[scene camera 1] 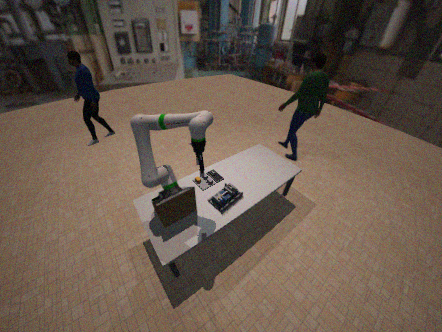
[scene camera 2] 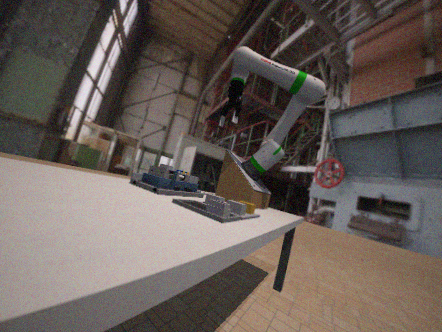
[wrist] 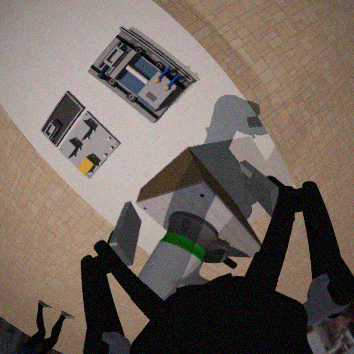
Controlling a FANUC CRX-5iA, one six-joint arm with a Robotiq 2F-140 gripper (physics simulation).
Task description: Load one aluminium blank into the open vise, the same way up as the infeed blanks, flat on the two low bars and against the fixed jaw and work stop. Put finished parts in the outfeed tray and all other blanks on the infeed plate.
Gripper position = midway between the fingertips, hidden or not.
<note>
My gripper (wrist: 187, 193) is open, with nothing in its grasp. Further things: a dark outfeed tray (wrist: 66, 110).
</note>
